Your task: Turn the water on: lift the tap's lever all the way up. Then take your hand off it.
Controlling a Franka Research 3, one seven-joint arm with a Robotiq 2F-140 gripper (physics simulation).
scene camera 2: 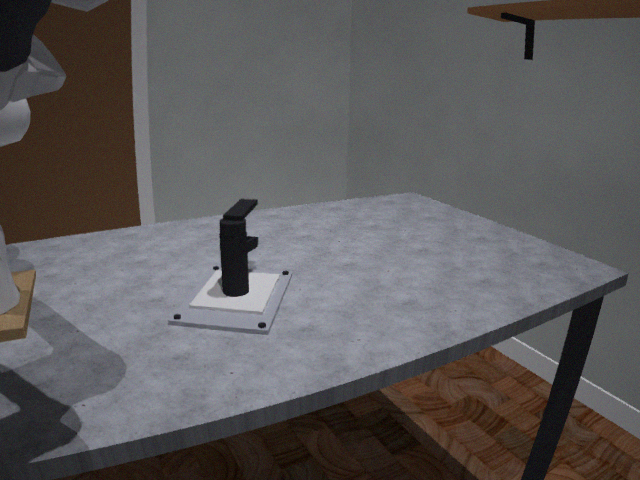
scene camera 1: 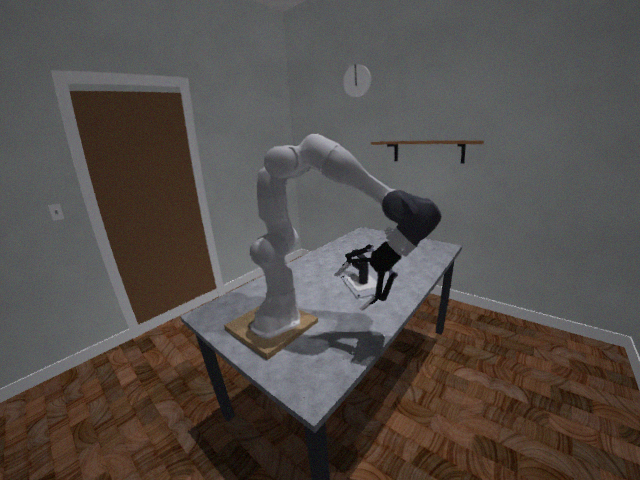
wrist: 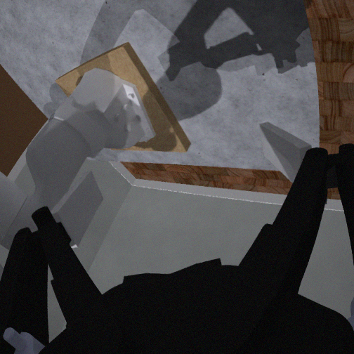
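The black tap (scene camera 1: pixel 362 273) (scene camera 2: pixel 235 260) stands upright on a white plate (scene camera 1: pixel 363 290) (scene camera 2: pixel 258 302). Its flat black lever (scene camera 2: pixel 241 208) sits on top of the column and reaches towards the far side, above the short spout (scene camera 2: pixel 251 243); its exact tilt is hard to tell. My gripper (scene camera 1: pixel 354 287) (wrist: pixel 176 162) is open with its fingers wide apart and nothing between them. In the scene camera 1 view it hangs in front of the tap and partly overlaps it, so the lever is hard to make out there. The fingers do not show in the scene camera 2 view, and the lever stands untouched.
The plate lies on a light grey board (scene camera 2: pixel 222 323) with dark corner studs, on the grey table (scene camera 1: pixel 310 397) (scene camera 2: pixel 413 310). The arm's base stands on a wooden block (scene camera 1: pixel 266 348) (wrist: pixel 167 127) at the table's other end. A wall shelf (scene camera 1: pixel 428 142) hangs behind.
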